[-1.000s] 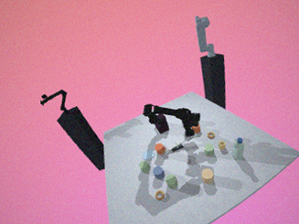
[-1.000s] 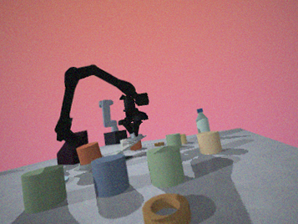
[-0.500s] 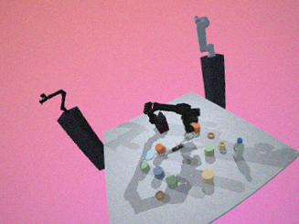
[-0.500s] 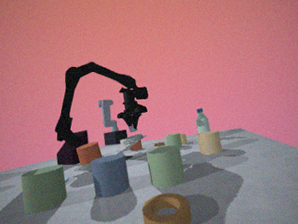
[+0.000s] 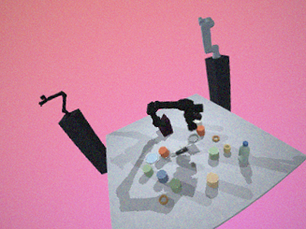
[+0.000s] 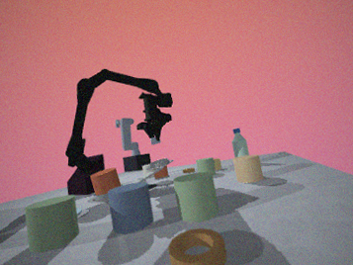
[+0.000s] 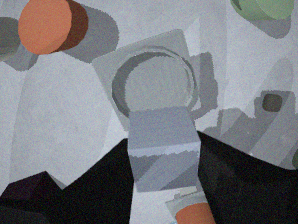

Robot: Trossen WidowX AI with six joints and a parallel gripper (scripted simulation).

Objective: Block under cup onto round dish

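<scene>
My gripper tip is 10 mm short of the orange cup, 270 mm to the left of it and 110 mm above it. Round my gripper tip: pale grey-blue block: right at my gripper tip; then small balance: 120 mm to the right, 130 mm below; then grey lump: 180 mm ahead, 100 mm to the right, 160 mm below.
</scene>
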